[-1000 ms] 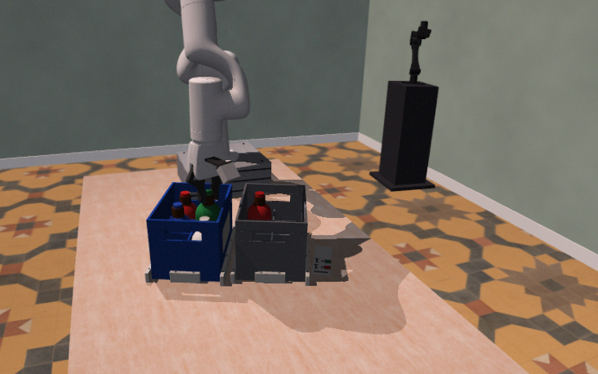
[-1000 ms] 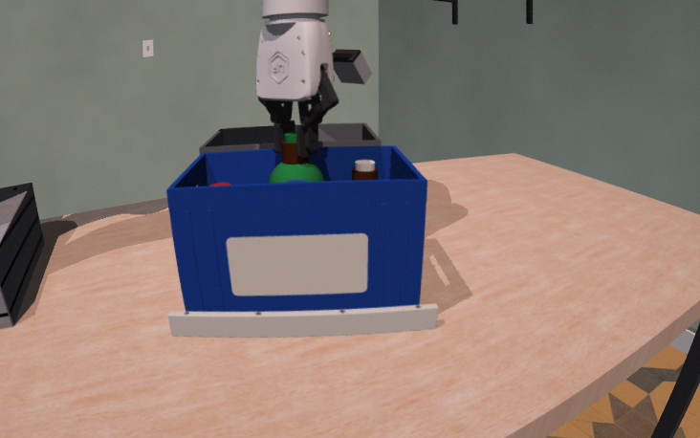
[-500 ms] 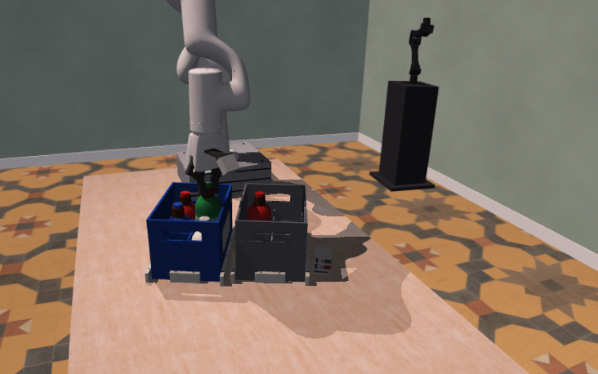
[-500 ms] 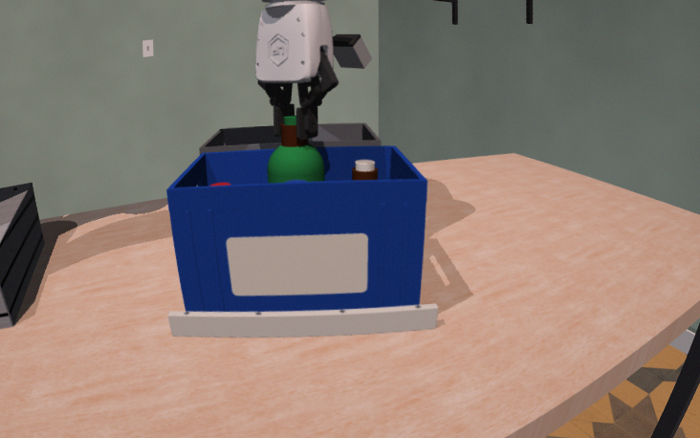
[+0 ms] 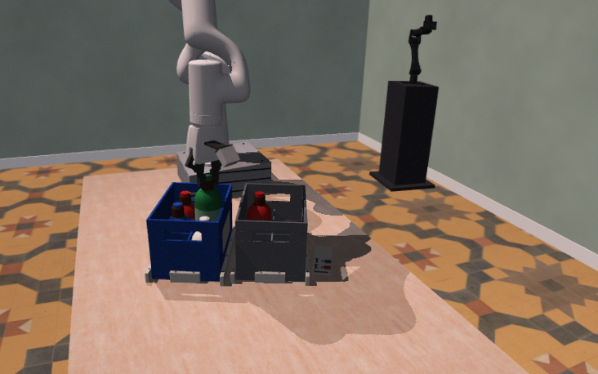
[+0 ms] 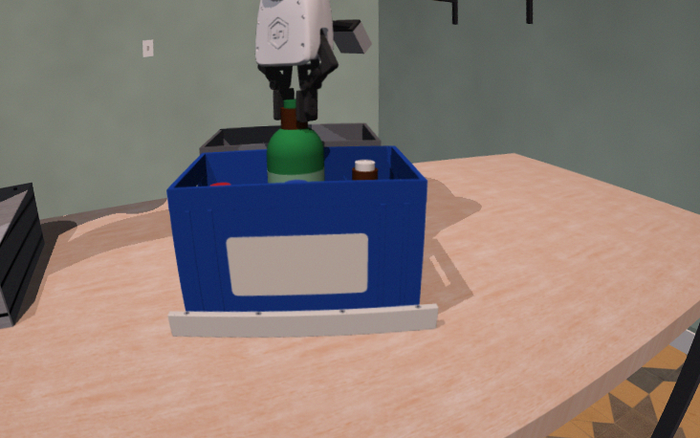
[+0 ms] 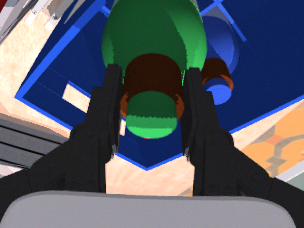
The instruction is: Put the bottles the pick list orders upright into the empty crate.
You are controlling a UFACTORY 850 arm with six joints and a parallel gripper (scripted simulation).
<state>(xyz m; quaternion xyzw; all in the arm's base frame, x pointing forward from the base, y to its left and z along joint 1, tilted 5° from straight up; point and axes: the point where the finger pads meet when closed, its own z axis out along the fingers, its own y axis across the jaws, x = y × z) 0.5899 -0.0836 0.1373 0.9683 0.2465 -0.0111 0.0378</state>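
The green bottle lies 7 cm below my hand. From my hand the other things lie so: white-cap bottle (9 cm ahead, 2 cm to the right, 15 cm below); then blue crate (1 cm behind, 4 cm to the right, 16 cm below); then blue-capped bottle (2 cm behind, 8 cm to the right, 15 cm below).
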